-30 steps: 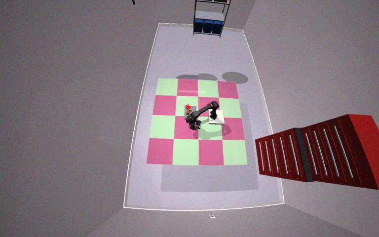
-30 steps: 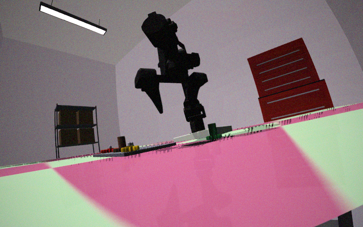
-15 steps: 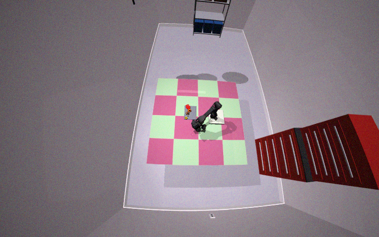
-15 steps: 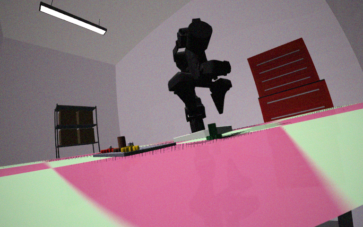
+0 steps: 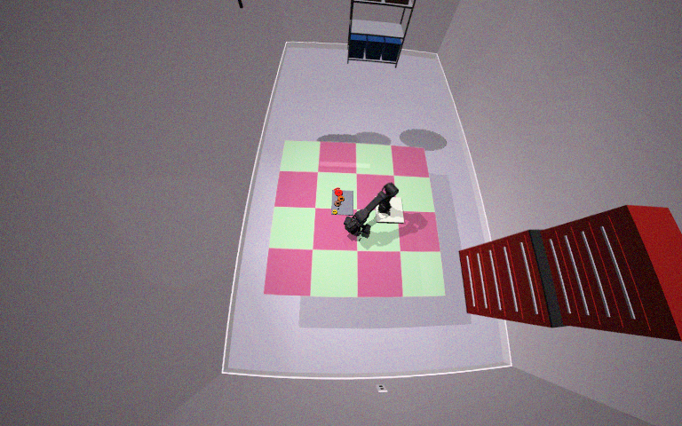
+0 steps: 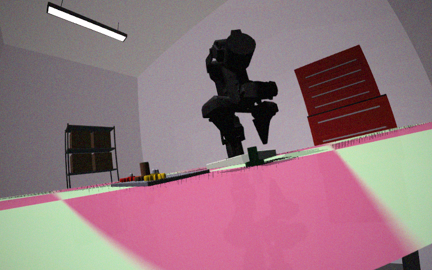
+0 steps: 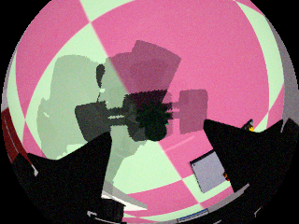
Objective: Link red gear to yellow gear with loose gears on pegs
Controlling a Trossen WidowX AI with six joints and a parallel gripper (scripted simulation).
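My gripper tip is 3 cm above the green gear. From my gripper tip the other things lie so: grey board (12 cm ahead, 21 cm to the right, 4 cm below); brown gear (16 cm ahead, 19 cm to the right, 2 cm below); yellow gear (17 cm ahead, 12 cm to the right, 3 cm below).
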